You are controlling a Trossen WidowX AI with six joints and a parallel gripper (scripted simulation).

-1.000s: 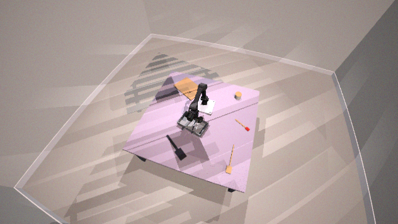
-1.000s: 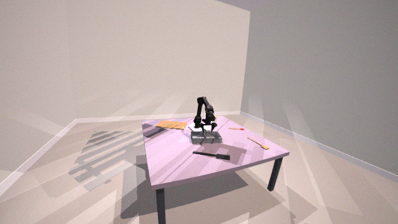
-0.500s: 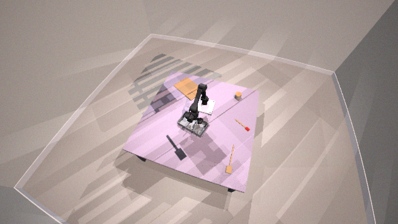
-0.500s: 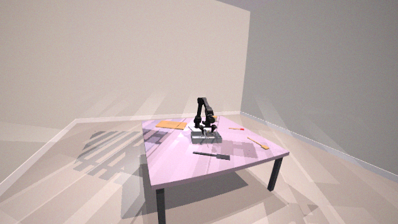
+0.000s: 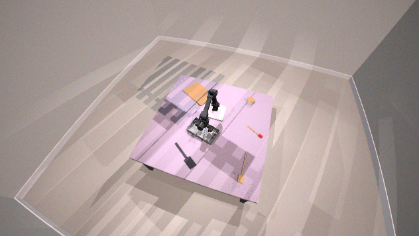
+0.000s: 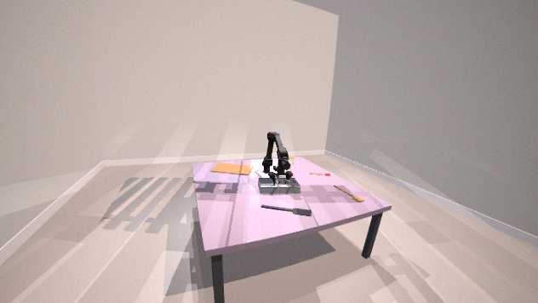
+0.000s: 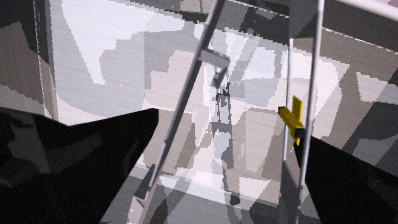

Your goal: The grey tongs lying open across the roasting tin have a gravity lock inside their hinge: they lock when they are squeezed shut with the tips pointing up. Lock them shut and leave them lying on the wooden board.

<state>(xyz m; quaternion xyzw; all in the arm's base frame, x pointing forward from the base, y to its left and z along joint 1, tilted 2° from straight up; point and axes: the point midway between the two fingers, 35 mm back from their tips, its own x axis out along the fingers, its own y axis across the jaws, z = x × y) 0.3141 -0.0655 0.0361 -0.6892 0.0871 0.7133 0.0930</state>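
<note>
My gripper tip is now 2 cm to the left of the grey roasting tin and 1 cm short of it. Round my gripper tip: red-tipped tool 55 cm to the left, 7 cm behind, 2 cm below; then wooden board 54 cm behind, 18 cm to the right, 2 cm below; then black spatula 31 cm ahead, 13 cm to the right, 3 cm below.
</note>
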